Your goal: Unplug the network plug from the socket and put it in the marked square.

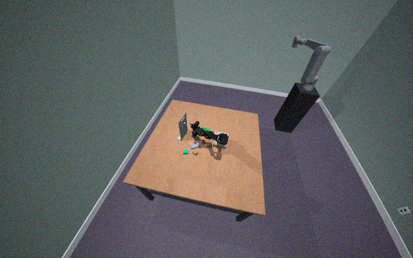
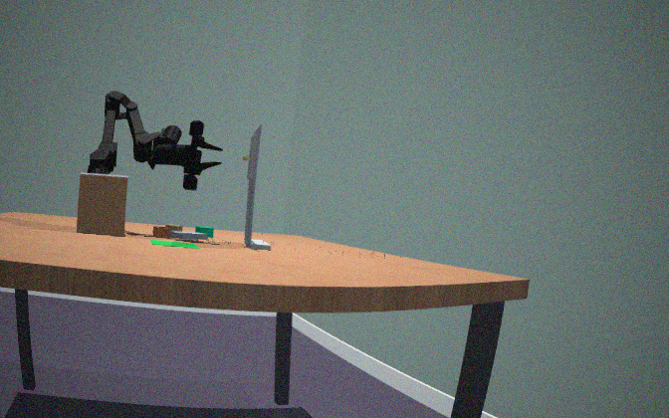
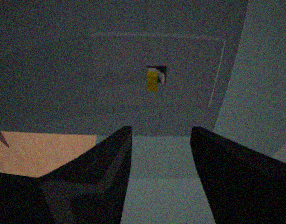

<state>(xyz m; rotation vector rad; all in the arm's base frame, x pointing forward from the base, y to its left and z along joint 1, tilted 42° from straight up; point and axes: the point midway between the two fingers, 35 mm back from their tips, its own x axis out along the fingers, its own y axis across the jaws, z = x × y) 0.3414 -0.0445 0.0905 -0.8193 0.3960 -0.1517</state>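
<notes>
Right now my gripper tip is 80 mm short of the yellow network plug and 10 mm to the left of it. From my gripper tip the other things lie so: flat grey block 220 mm below, 90 mm to the left, 70 mm behind; then green block 210 mm to the left, 210 mm below; then upright grey panel 100 mm ahead, 90 mm below, 10 mm to the right.
</notes>
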